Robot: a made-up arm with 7 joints.
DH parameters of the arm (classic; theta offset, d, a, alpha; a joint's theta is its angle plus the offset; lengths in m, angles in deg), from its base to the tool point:
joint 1: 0 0.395 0 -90
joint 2: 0 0 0 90
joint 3: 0 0.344 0.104 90
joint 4: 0 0 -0.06 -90
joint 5: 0 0.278 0 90
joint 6: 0 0 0.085 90
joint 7: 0 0 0 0
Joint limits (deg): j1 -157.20..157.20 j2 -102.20..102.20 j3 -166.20..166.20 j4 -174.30..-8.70 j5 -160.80..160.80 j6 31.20..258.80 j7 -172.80..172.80
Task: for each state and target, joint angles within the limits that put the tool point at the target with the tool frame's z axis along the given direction. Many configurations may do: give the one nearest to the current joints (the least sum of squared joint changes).
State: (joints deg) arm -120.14 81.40 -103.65 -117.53 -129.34 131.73 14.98
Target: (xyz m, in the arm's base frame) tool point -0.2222 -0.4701 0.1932 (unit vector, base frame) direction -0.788 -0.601 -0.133
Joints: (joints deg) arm -75.97 80.55 -58.32 -87.40 -136.18 153.26 14.98
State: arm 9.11 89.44 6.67 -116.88 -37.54 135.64 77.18
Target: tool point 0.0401 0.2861 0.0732 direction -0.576 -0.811 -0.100
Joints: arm 23.61 88.42 33.86 -138.77 -32.65 119.80 77.18
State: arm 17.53 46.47 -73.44 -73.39 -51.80 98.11 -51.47
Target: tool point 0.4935 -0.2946 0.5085 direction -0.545 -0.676 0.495
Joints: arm 21.10 52.17 -77.02 -99.55 -75.05 106.08 -51.47
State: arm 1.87 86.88 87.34 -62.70 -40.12 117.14 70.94
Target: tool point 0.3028 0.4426 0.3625 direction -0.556 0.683 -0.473
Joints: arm 0.73 99.19 83.14 -110.80 -70.29 150.18 70.94
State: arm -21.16 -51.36 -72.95 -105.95 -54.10 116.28 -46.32
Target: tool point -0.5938 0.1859 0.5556 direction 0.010 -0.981 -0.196
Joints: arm -59.25 -93.61 -66.86 -85.82 -26.24 107.07 -46.32
